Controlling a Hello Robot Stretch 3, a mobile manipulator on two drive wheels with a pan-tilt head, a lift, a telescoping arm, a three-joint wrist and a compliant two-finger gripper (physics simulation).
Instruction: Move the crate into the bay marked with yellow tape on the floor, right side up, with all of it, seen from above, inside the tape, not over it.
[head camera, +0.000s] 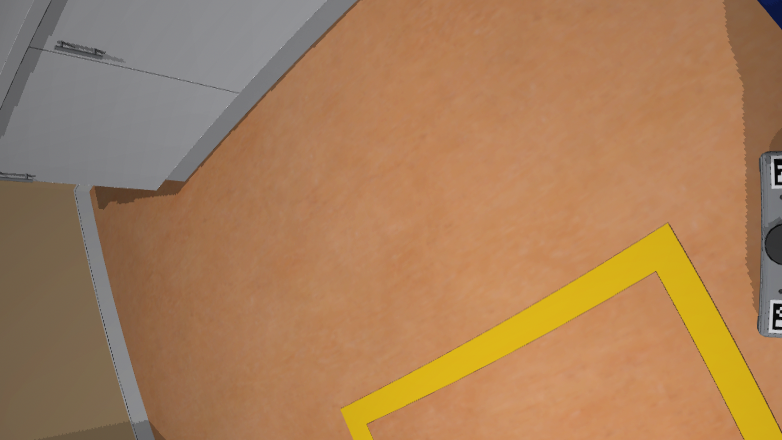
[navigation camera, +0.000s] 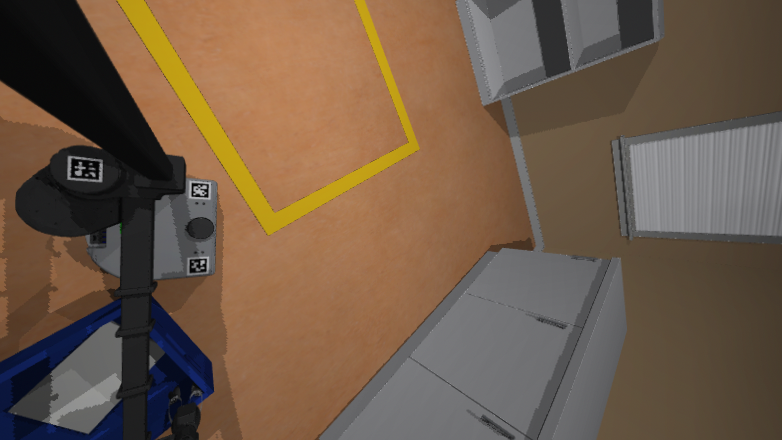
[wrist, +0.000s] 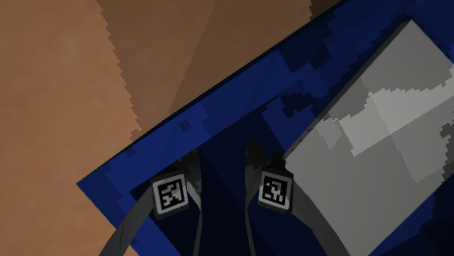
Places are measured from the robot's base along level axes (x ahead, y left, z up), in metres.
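Pixels of known places: gripper, fingertip midpoint: (navigation camera: 185, 387) (wrist: 223, 157); robot's base, origin of the base link: (navigation camera: 199, 226).
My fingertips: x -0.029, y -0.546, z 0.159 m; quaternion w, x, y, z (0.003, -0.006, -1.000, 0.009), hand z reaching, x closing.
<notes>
For each thing: its top centre in the pictures, then the offset to it from my fingertips. "spot": a spot on its surface instead.
- blue crate, surface spot: (wrist: 165, 142) spot: dy -0.031, dx +0.031, dz +0.062 m
- pale grey slab, middle of its top: (wrist: 381, 155) (navigation camera: 97, 376) dy +0.051, dx -0.232, dz -0.124 m
- yellow tape bay, surface spot: (head camera: 508, 333) spot: dy +0.777, dx +0.666, dz -0.157 m
The blue crate (head camera: 772, 9) (navigation camera: 180, 350) (wrist: 165, 142) stands right side up at the lower left of the navigation view, outside the tape; a corner of it shows at the top right of the head view. A pale grey slab (navigation camera: 65, 383) (wrist: 380, 145) lies inside it. The yellow tape bay (head camera: 508, 333) (navigation camera: 339, 187) is on the floor, partly in view. My gripper (navigation camera: 185, 394) (wrist: 223, 157) is open, its fingers apart over the crate's inside near one corner, beside the slab. Whether the fingertips touch the crate is unclear.
My base (head camera: 765, 295) (navigation camera: 169, 240) stands between the crate and the tape, close to a tape corner. My arm (navigation camera: 135, 350) crosses over the crate. A grey cabinet (head camera: 180, 32) (navigation camera: 492, 350) stands along the wall. A grey shelf unit (navigation camera: 476, 49) is beyond the bay.
</notes>
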